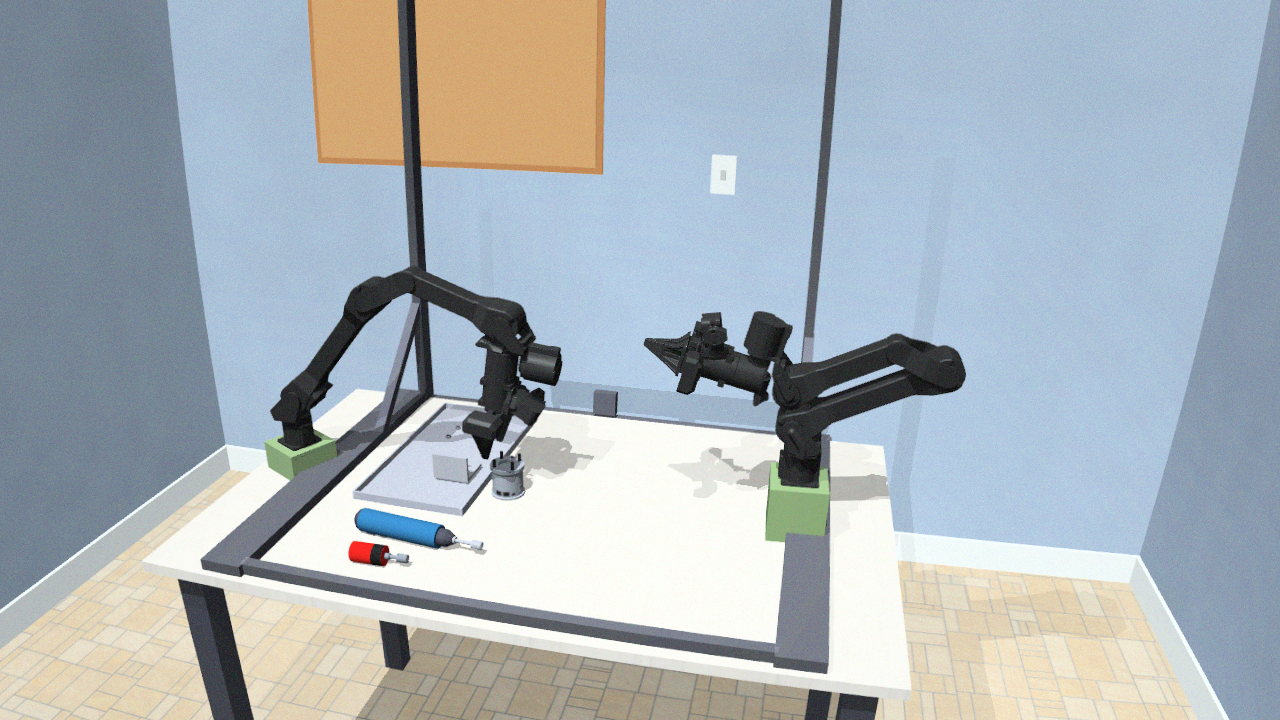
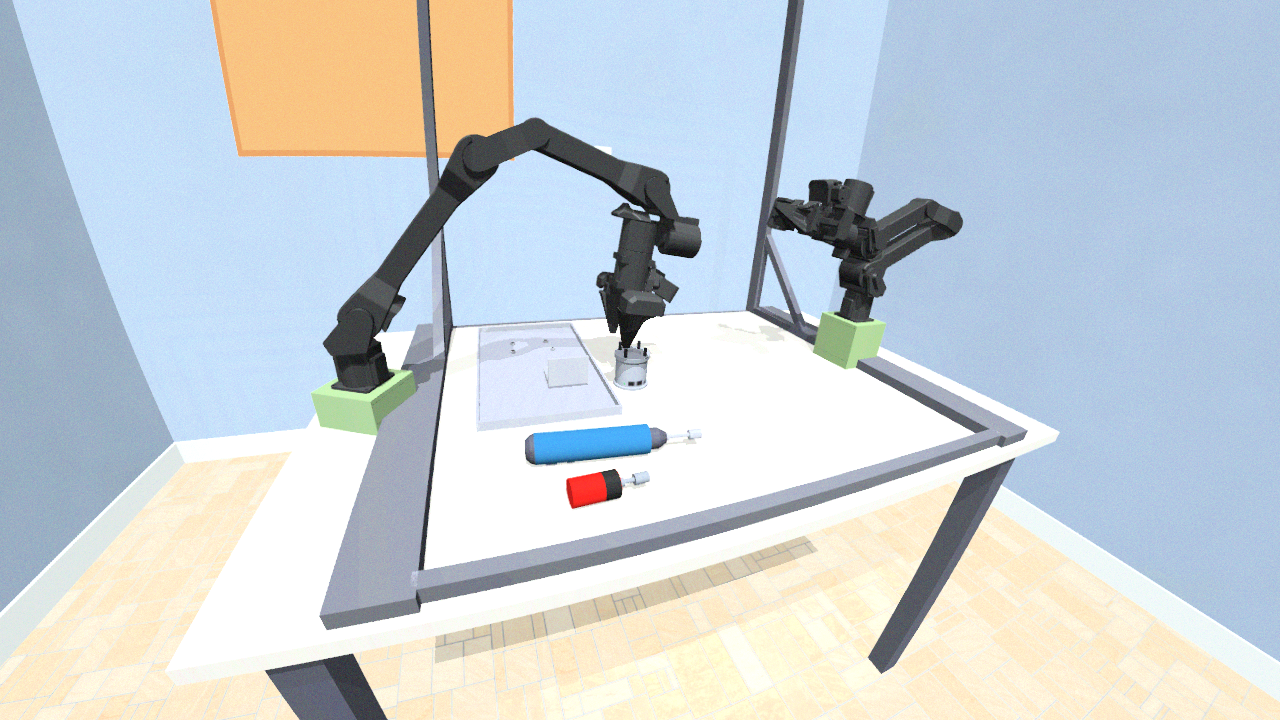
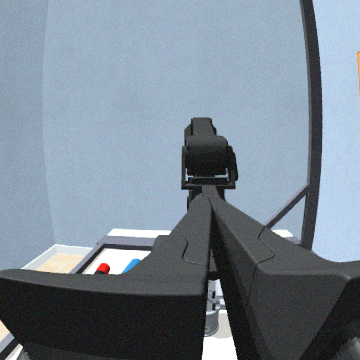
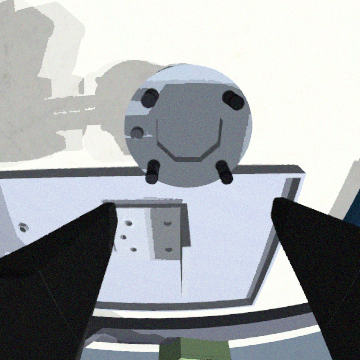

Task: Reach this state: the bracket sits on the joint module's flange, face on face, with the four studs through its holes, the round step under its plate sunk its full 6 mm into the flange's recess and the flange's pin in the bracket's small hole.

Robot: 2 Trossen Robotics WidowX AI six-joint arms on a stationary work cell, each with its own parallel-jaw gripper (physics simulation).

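Places are measured from the left arm's base along level axes (x ahead, y left, z up), in millimetres.
Where they show: left gripper, between the fingertips: (image 1: 644,341) (image 2: 776,204) (image 3: 207,206); right gripper, between the fingertips: (image 1: 492,449) (image 2: 618,340) (image 4: 195,209); left arm's base, origin of its link: (image 1: 799,477) (image 2: 853,317); right arm's base, origin of its link: (image 1: 299,440) (image 2: 363,381).
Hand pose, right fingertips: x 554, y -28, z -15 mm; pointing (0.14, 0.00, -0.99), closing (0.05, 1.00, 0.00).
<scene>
Each offset is from my right fingertips to the top centre of the thing. "spot": to the spot under its first point.
The grey joint module {dy +0, dx -27, dz -11 mm} (image 1: 507,480) (image 2: 631,368) (image 3: 212,325) (image 4: 187,110) stands upright on the table, four black studs, a small pin {dy -25, dx -29, dz -22 mm} (image 4: 137,132) and the recess showing on its bare flange. The bracket (image 1: 451,468) (image 2: 567,368) (image 4: 167,236) stands in the tray beside it, one plate upright, holes showing from above. My right gripper (image 1: 484,453) (image 2: 629,345) (image 4: 195,209) is open and empty, pointing down just above the module's tray side. My left gripper (image 1: 648,342) (image 2: 775,213) (image 3: 207,206) is shut and empty, raised high at the right.
The grey tray {dy -116, dx +124, dz -70 mm} (image 1: 407,501) (image 2: 547,419) (image 4: 150,305) holds several small nuts {dy -187, dx +159, dz -76 mm} (image 1: 448,436) (image 2: 512,351) {dy -181, dx +77, dz -76 mm} (image 4: 22,227) near its back. A blue driver {spot: dy +208, dx +95, dz -52 mm} (image 1: 402,527) (image 2: 590,443) and a shorter red driver {dy +270, dx +110, dz -52 mm} (image 1: 367,552) (image 2: 588,488) lie in front of it. Dark frame posts rise behind the table.
</scene>
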